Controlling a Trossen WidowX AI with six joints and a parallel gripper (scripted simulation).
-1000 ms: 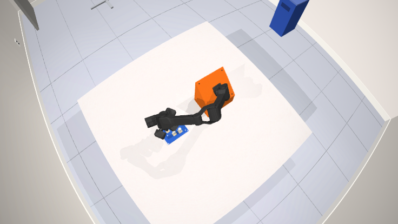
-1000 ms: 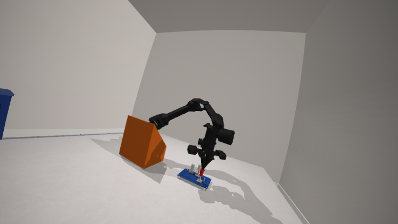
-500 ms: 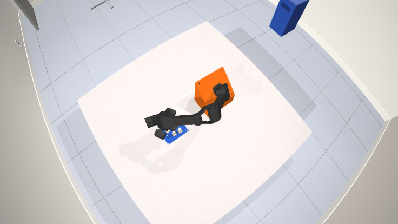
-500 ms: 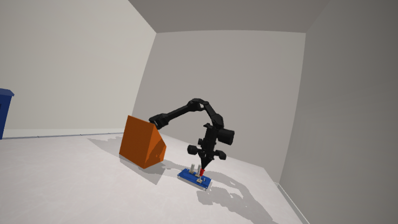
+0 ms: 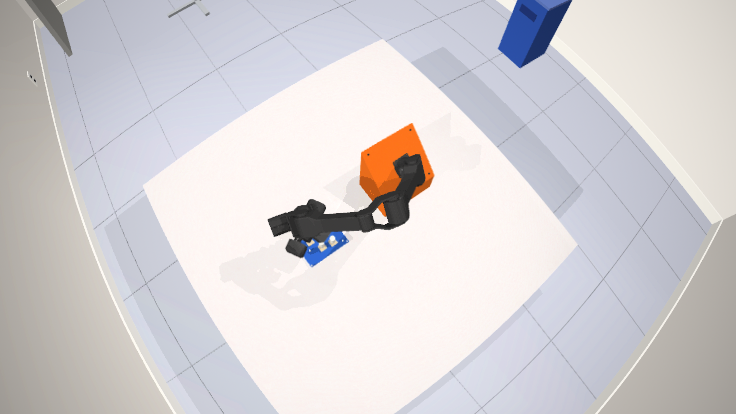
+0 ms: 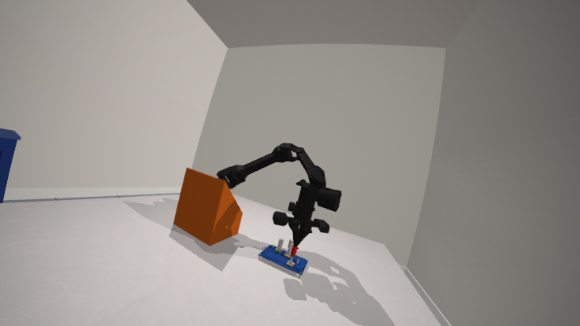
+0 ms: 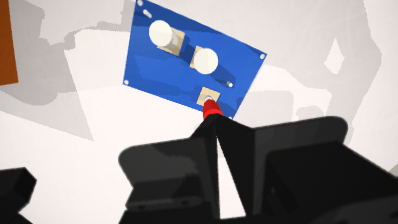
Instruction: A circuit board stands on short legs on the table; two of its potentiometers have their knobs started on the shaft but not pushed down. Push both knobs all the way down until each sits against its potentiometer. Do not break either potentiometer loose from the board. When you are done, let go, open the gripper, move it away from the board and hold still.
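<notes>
Now: the white knob 60 mm behind my gripper tip, 50 mm to the left of it and 30 mm below it. Round my gripper tip: red knob: 10 mm below.
</notes>
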